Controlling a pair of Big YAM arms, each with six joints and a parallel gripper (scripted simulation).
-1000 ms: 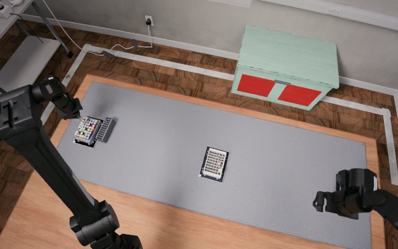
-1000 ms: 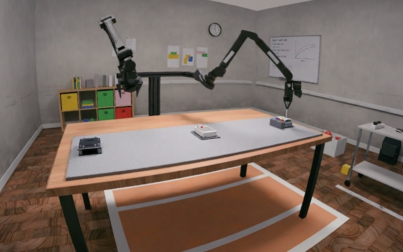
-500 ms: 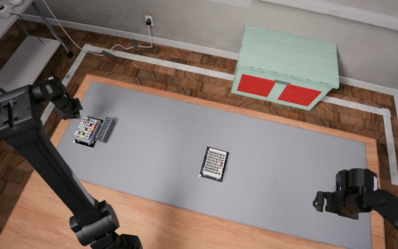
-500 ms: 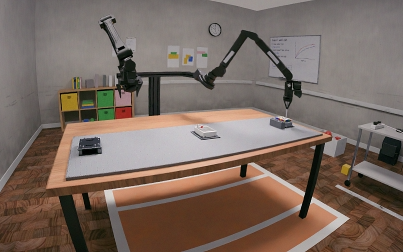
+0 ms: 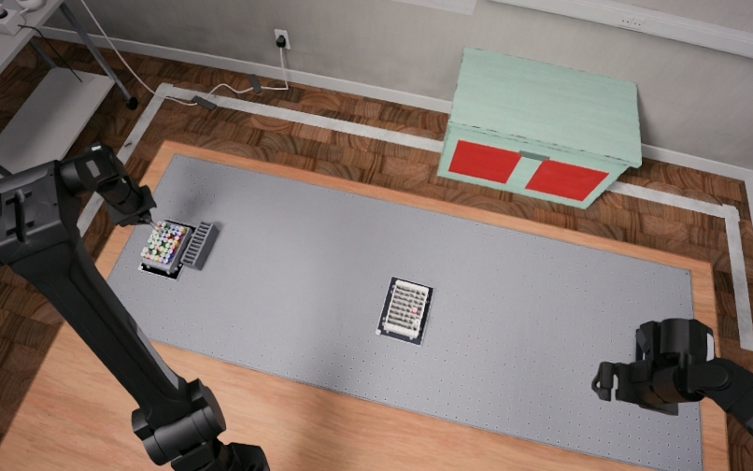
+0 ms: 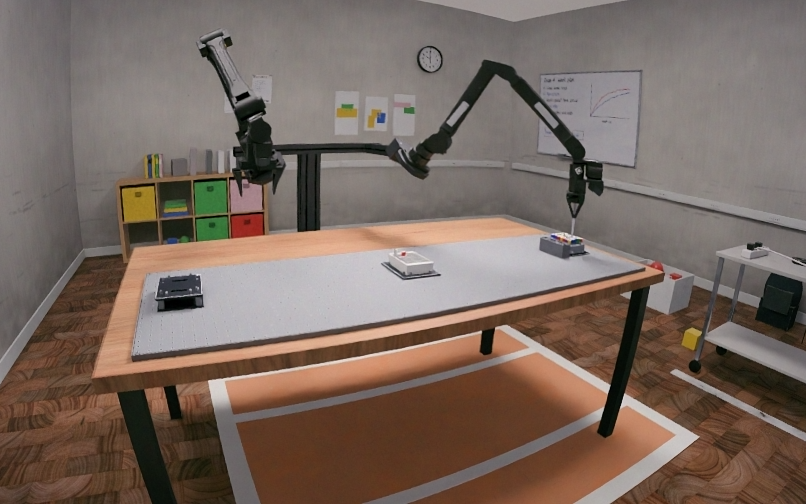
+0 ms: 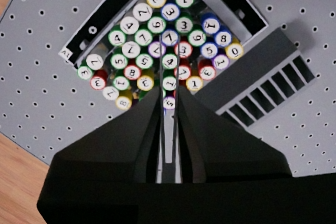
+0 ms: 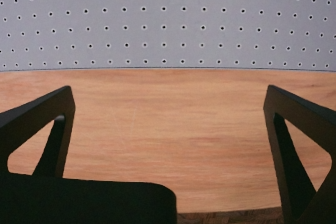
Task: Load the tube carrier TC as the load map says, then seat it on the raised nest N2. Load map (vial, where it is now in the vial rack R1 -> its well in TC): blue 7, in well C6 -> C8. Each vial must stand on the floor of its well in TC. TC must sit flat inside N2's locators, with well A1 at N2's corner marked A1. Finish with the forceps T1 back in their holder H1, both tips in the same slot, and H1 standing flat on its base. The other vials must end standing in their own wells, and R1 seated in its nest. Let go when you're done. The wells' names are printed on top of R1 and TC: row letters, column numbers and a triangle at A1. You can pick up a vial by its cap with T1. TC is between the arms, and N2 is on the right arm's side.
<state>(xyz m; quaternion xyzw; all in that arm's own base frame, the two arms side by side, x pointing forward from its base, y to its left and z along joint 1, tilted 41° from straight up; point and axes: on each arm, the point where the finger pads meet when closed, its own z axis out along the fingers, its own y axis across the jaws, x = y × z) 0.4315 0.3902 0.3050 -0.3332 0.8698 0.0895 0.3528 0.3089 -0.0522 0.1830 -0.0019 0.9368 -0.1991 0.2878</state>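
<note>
Right now my left hand is 3 cm above the forceps T1. The rest, counted from my left hand: dark nest N2: 7 cm ahead, 136 cm to the right, 11 cm below; then white tube carrier TC: 1 cm ahead, 68 cm to the right, 12 cm below; then grey slotted holder H1: 1 cm ahead, 10 cm to the right, 12 cm below.
</note>
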